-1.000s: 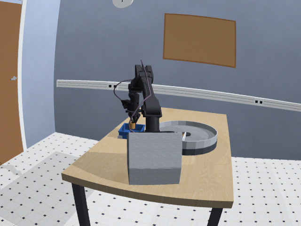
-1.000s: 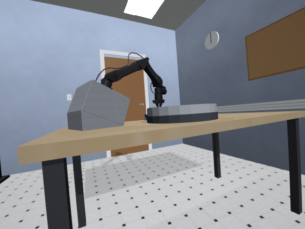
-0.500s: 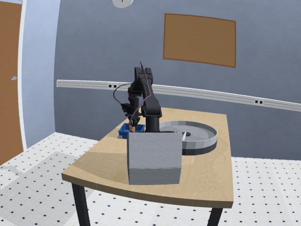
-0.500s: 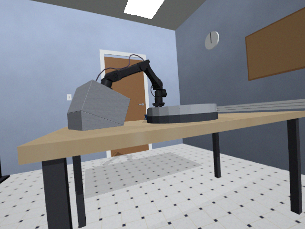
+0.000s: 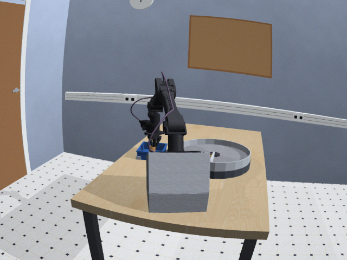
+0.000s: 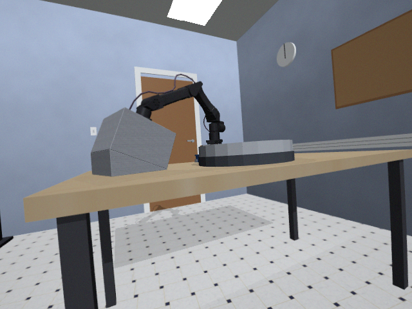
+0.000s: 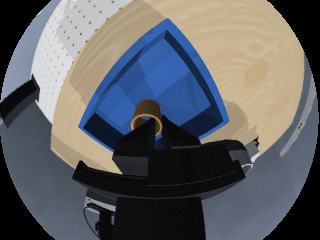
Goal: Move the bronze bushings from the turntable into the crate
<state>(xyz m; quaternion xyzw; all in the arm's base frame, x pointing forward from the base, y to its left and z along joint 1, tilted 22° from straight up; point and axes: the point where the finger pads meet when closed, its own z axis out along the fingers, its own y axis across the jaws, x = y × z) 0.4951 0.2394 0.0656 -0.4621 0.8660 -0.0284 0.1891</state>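
My gripper is now 20 mm above the blue crate, 10 mm to the right of it and 10 mm past it. Also, from my hand: grey turntable (350 mm to the right, 30 mm behind, 10 mm above).
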